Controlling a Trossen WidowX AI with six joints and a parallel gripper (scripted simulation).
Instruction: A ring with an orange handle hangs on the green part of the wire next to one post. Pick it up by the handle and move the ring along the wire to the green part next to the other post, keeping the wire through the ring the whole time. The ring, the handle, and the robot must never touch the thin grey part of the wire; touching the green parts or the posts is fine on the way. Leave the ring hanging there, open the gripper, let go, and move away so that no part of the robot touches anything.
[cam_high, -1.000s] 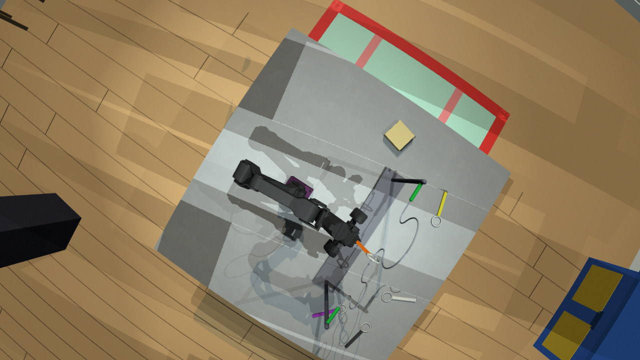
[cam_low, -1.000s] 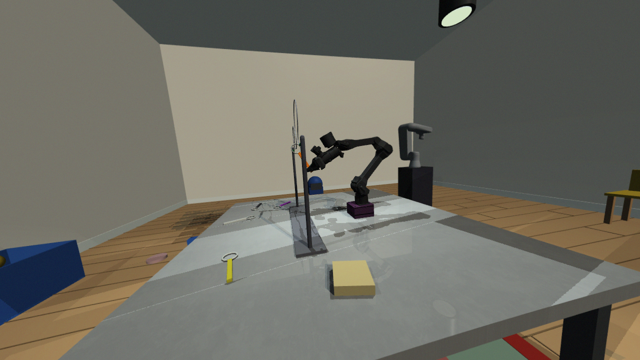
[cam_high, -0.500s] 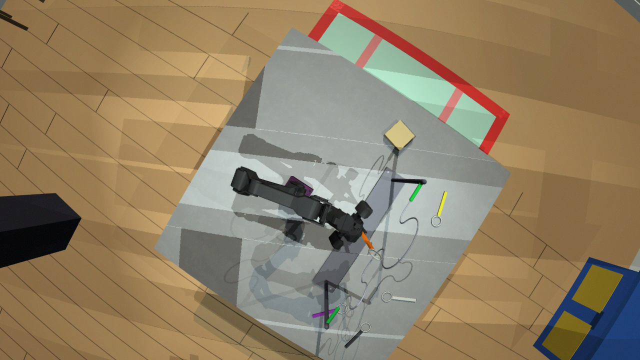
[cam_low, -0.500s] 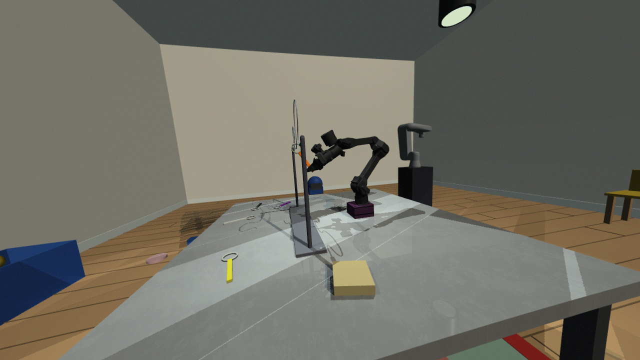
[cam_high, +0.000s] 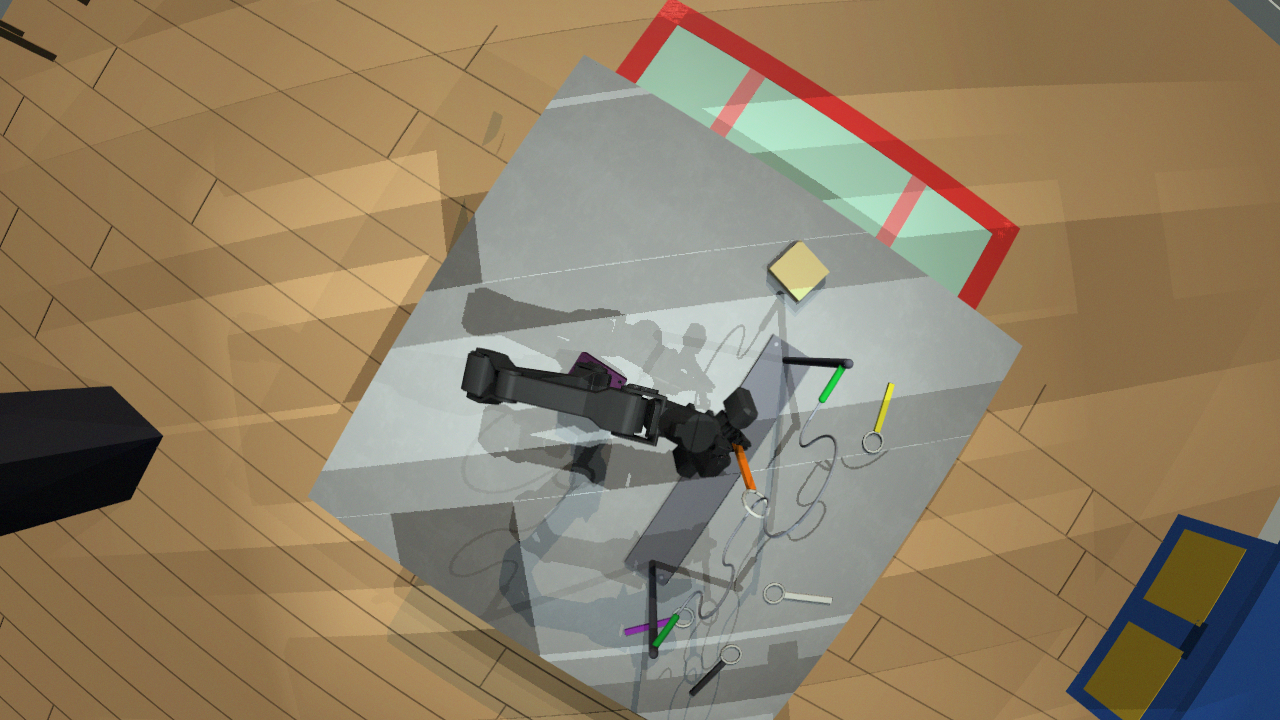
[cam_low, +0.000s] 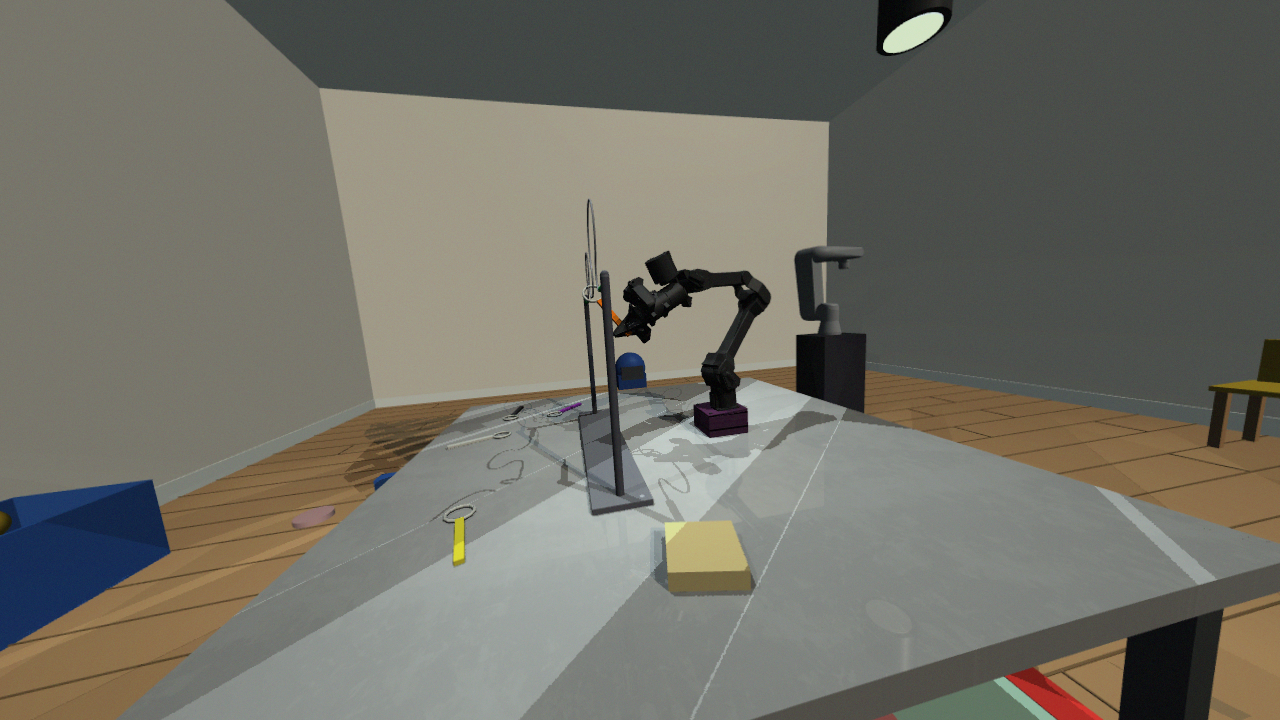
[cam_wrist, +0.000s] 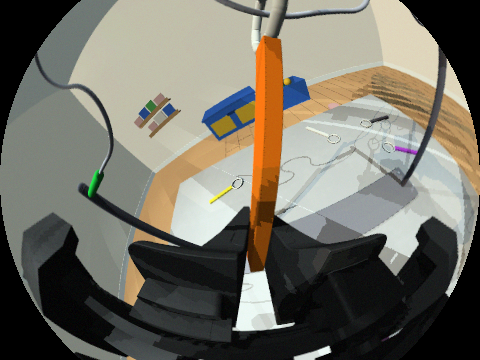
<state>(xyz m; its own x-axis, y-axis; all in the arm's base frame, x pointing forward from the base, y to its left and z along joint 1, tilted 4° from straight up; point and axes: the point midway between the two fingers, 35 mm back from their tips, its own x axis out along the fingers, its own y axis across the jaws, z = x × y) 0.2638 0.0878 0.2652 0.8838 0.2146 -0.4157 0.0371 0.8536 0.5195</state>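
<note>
Right now my gripper tip is 2 cm short of the ring with orange handle, 4 cm to the left of it and 7 cm below it. The rest, counted from my gripper tip: yellow-handled ring (30 cm ahead, 21 cm to the left, 29 cm below); purple-handled ring (17 cm ahead, 47 cm to the right, 29 cm below); tan block (7 cm behind, 38 cm to the left, 29 cm below).
</note>
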